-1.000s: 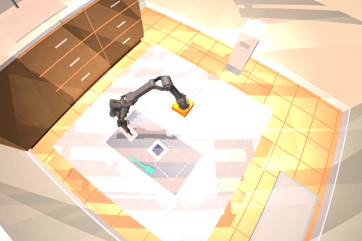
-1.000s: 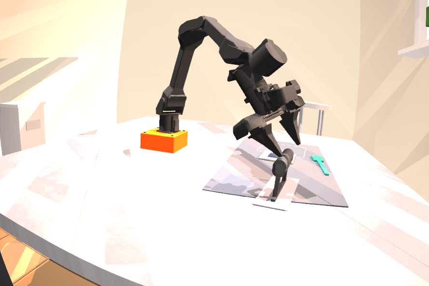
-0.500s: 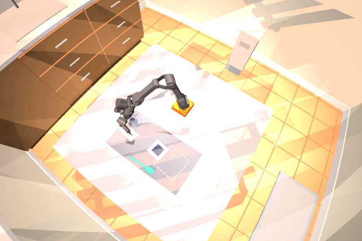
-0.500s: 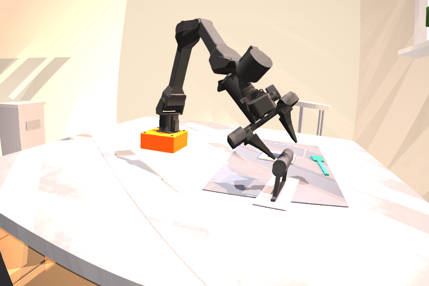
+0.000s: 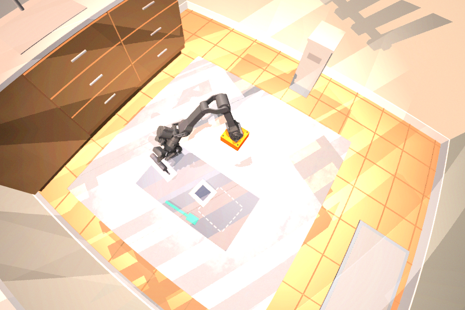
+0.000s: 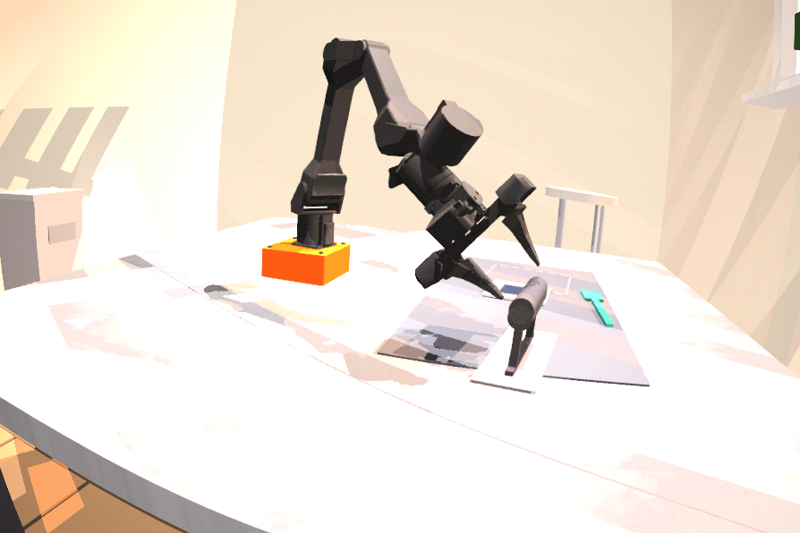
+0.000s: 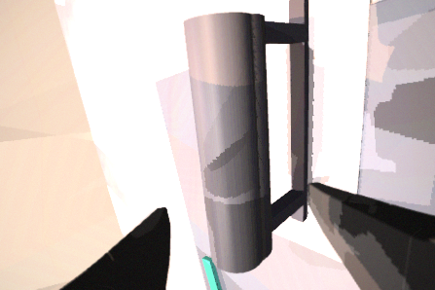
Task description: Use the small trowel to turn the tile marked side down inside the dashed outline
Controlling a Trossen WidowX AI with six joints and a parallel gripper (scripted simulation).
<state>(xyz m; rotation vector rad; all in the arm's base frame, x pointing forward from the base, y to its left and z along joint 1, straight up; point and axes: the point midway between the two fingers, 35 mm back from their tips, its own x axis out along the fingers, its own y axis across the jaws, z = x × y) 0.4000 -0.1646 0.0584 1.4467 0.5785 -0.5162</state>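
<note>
Now: the grey trowel 5 cm below my gripper tip, 2 cm ahead of it and 1 cm to the left of it. The rest, counted from my gripper tip: teal trowel 29 cm to the left, 10 cm ahead, 8 cm below; then white tile 27 cm to the left, 8 cm below, 5 cm behind; then grey mat 24 cm to the left, 11 cm below, 3 cm behind.
</note>
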